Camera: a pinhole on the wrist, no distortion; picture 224 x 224 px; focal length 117.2 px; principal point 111.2 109.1 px. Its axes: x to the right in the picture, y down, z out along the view. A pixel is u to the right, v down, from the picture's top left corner.
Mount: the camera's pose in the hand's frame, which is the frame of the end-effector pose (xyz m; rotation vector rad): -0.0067 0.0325 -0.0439 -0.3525 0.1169 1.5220
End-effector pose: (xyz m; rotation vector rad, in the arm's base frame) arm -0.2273 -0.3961 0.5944 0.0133 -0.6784 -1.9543
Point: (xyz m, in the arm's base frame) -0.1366 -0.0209 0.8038
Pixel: 80 179
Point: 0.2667 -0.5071 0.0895
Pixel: behind the camera
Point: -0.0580 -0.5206 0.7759
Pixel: outside the picture
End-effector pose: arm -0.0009 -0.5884 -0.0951 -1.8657 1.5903 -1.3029
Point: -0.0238 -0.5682 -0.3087
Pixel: 170 161
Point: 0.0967 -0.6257 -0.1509
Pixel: 44 78
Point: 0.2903 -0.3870 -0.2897
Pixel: 29 192
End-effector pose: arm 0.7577 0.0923 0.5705 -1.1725 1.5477 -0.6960
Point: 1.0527 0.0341 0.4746
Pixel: 47 49
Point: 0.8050 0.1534 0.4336
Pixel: 147 92
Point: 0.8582 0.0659 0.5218
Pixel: 43 41
